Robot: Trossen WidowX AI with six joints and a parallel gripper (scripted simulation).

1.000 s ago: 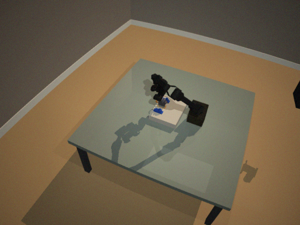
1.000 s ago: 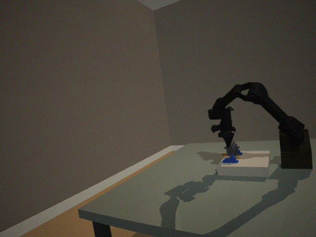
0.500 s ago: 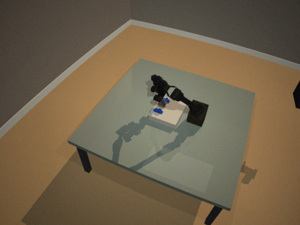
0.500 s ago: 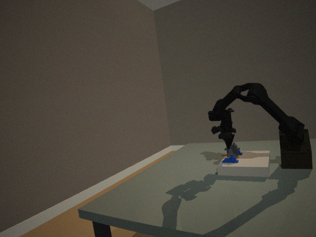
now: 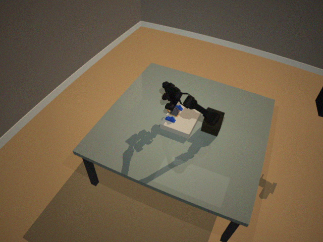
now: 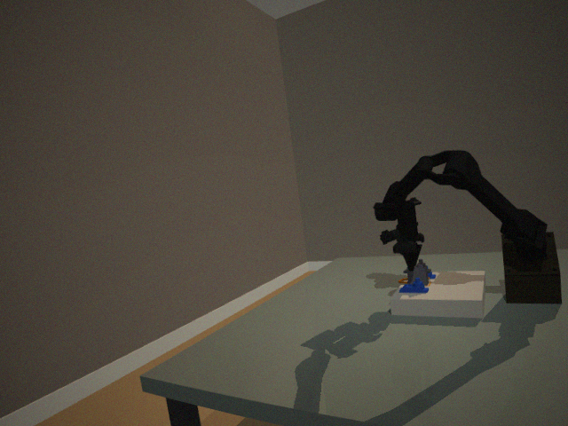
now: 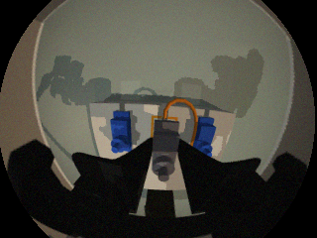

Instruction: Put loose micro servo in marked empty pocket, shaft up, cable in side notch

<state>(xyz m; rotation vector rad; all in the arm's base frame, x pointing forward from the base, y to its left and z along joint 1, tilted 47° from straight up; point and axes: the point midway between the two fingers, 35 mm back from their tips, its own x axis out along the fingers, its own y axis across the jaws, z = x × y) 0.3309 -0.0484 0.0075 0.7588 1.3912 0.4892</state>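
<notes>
Right now my gripper tip is 120 mm past the white deck, 70 mm above it and 20 mm to the right of it.
</notes>
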